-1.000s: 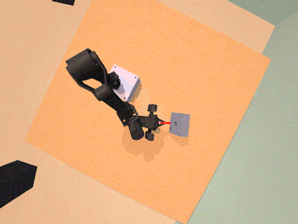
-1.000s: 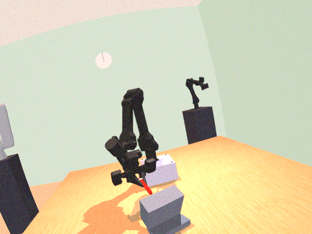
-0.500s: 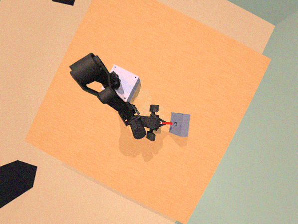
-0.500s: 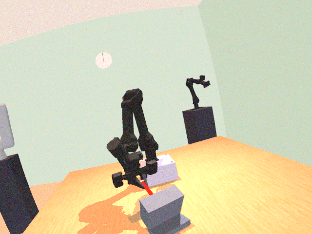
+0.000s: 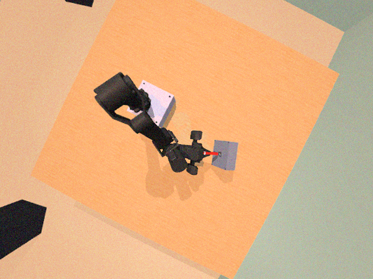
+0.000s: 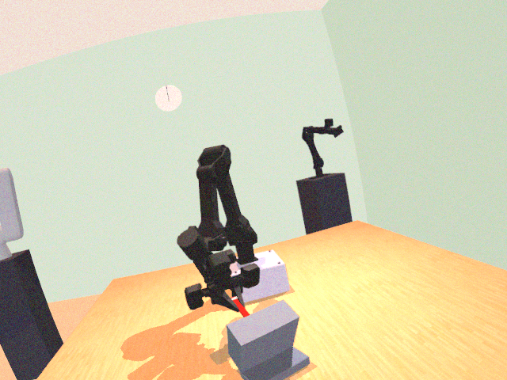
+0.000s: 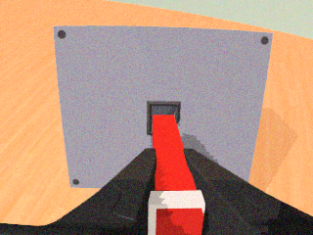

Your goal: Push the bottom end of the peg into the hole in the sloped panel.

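Right now my gripper tip is 70 mm short of the grey sloped panel, 10 mm to the right of it and 40 mm above it. Round my gripper tip: red square peg (10 mm behind, 10 mm above).
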